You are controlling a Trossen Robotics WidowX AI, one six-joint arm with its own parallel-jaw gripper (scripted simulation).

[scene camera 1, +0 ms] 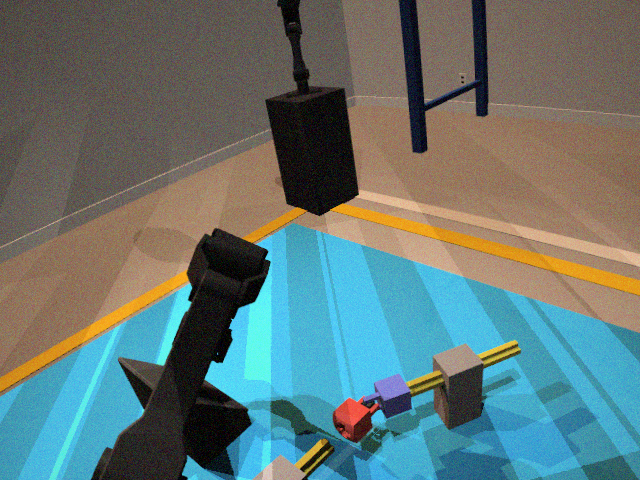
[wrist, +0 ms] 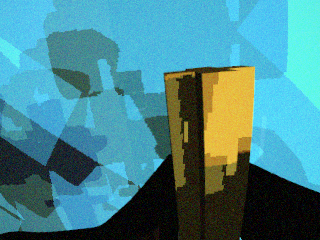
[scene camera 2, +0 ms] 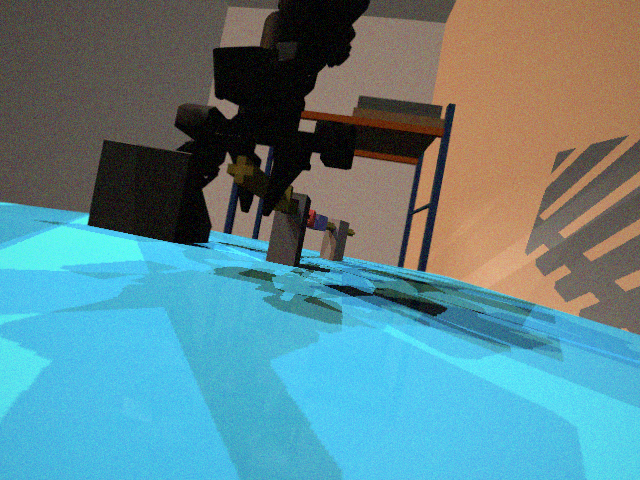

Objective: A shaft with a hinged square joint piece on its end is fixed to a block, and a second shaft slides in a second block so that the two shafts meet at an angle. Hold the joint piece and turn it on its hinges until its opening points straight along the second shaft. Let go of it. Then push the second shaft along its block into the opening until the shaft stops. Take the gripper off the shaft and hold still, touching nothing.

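A red square joint piece appears in the pictures, and so does the gripper, which is also visible in the wrist view.
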